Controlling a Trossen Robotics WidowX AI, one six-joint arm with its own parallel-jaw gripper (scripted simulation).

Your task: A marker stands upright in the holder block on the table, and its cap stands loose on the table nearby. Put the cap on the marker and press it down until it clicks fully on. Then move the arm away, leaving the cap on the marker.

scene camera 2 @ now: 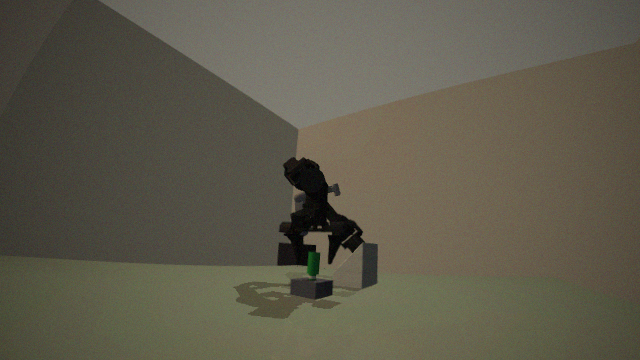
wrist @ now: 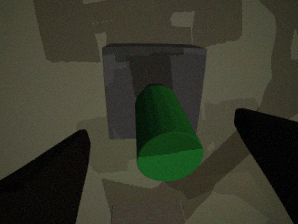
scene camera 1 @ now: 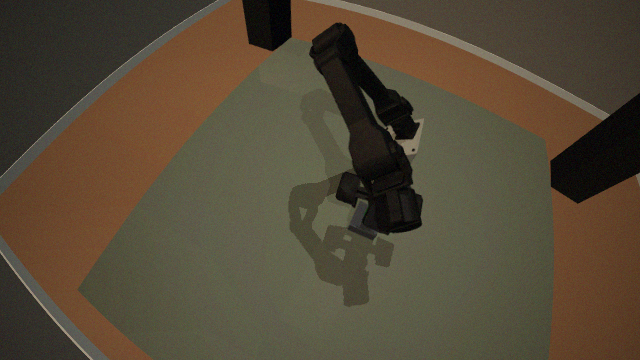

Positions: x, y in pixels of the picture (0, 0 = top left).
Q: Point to a green cap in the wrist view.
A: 168, 149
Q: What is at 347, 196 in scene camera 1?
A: My gripper.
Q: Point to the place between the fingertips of my gripper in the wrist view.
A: At 163, 126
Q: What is my gripper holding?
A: Nothing.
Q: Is my gripper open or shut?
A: Open.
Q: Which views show my gripper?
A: Scene camera 2, the wrist view and scene camera 1: all of them.
